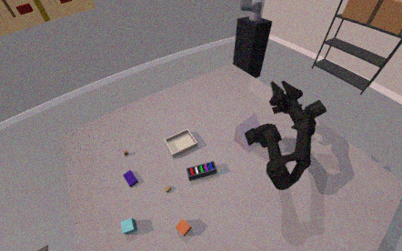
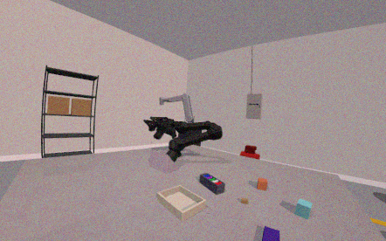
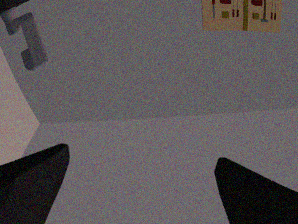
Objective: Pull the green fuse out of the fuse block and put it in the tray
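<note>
The green fuse is 450 mm ahead of my gripper tip, 50 mm to the left of it and 240 mm below it. The rest, counted from my gripper tip: purple fuse: 430 mm ahead, 50 mm to the left, 240 mm below; then blue fuse: 410 mm ahead, 60 mm to the left, 240 mm below; then white fuse: 470 mm ahead, 40 mm to the left, 240 mm below.
</note>
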